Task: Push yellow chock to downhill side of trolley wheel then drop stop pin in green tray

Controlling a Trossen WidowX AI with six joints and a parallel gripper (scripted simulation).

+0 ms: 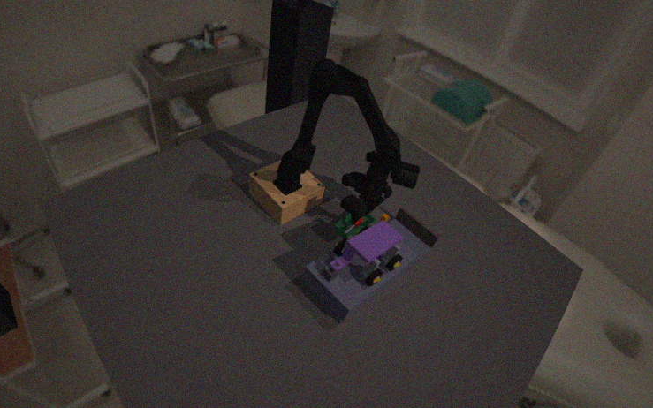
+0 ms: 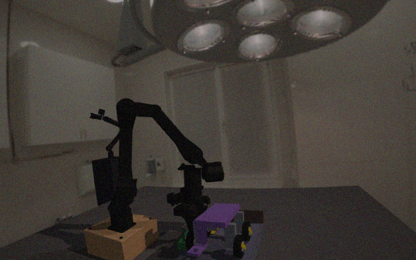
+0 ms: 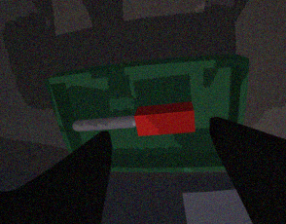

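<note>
Now: gripper tip 2 cm to the left of the red-headed stop pin and 1 cm above it. The rest, counted from my gripper tip: yellow chock (8 cm ahead, 4 cm to the right, 5 cm above); then green tray (1 cm to the right, 3 cm below); then dark block (13 cm ahead, 12 cm to the left).
</note>
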